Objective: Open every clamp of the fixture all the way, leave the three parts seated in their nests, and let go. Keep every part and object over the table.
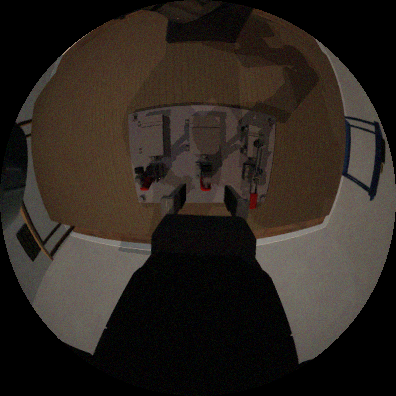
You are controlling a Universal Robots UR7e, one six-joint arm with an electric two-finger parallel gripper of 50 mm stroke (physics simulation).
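Frame: origin at the arm's base, x right, y ahead, z up, level; centimetres.
Seen in the pictures: gripper, fingertip midpoint: (204, 192).
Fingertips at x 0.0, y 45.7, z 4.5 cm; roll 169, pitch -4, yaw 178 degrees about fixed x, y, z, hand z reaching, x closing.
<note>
A point is followed by its place in that frame.
The grey fixture plate (232, 172) @(x -7.3, y 46.9, z -8.7 cm) lies on the table with three parts and three red-handled clamps. The left part (151, 139) @(x 10.4, y 38.5, z -7.1 cm) and middle part (206, 137) @(x -1.0, y 38.9, z -6.6 cm) are pale blocks in their nests. The right part (254, 134) @(x -11.2, y 37.5, z -6.4 cm) is partly hidden under its clamp. The left clamp (156, 167) @(x 9.6, y 44.7, z -6.3 cm) is tilted back, its red handle low at the left. The middle clamp (205, 166) @(x -0.3, y 43.0, z 1.6 cm) stands back from its part, its handle pointing to the near edge. The right clamp (257, 167) @(x -11.1, y 44.3, z -4.0 cm) has its long arm reaching over its part. My gripper (204, 192) @(x 0.0, y 45.7, z 4.5 cm) is open, its fingers apart on either side of the middle handle, not touching it.
The wooden table (80, 135) @(x 37.2, y 31.4, z -10.2 cm) extends around the plate, its near edge running close below the fixture. A blue metal frame (377, 160) stands off the table at the right. A dark rounded object (14, 155) shows at the far left. Arm shadows fall across the table and fixture.
</note>
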